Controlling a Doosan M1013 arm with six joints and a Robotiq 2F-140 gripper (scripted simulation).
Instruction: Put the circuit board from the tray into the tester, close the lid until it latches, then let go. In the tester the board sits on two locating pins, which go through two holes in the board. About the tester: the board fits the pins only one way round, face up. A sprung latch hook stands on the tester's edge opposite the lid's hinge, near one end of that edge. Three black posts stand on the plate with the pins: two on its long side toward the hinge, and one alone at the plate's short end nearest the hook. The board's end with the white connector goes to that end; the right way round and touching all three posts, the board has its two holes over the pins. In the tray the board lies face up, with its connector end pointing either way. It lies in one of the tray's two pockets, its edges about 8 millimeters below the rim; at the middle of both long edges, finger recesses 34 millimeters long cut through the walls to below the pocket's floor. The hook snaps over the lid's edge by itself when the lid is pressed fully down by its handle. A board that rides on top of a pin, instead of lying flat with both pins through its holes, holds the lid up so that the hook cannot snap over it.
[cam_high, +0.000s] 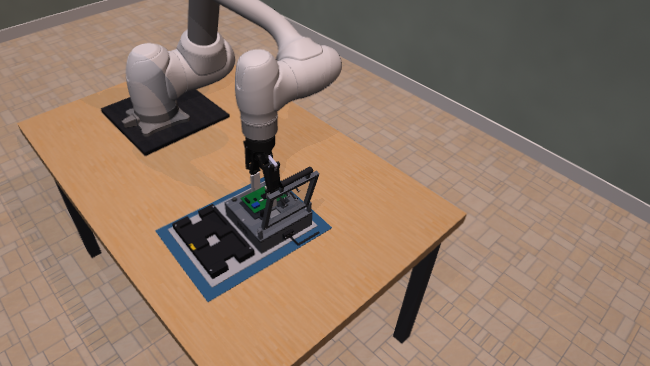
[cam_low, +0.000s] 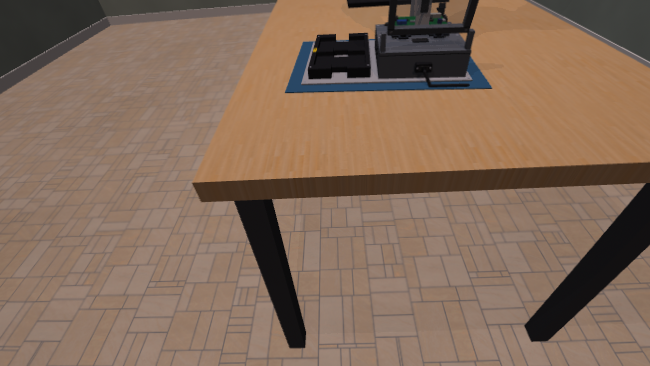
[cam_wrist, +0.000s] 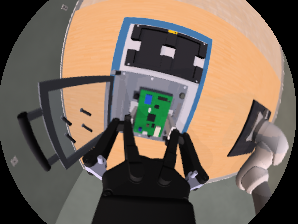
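Now: the green circuit board 2 cm below my hand. The rest, counted from my hand: latch hook: 6 cm behind, 6 cm to the left, 2 cm below; lid: 13 cm ahead, 8 cm above.
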